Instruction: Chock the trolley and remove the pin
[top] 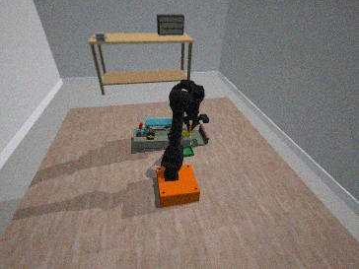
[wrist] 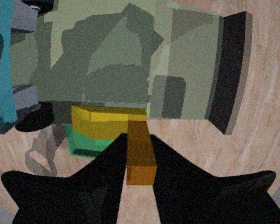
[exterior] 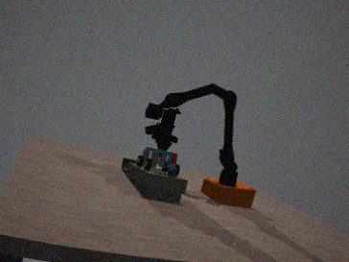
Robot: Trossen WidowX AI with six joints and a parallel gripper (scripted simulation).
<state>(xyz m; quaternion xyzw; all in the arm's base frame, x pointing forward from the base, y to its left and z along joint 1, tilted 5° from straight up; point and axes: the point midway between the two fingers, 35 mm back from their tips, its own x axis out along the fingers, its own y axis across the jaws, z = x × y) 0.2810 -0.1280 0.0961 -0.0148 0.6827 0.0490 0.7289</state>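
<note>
The red-headed stop pin lies 280 mm to the left of my gripper tip, 20 mm above it and 10 mm ahead of it. From my gripper tip the other things lie so: green tray 110 mm below, 70 mm behind, 50 mm to the left; then yellow chock 20 mm to the left, 10 mm below; then blue trolley 170 mm to the left, 40 mm ahead.
</note>
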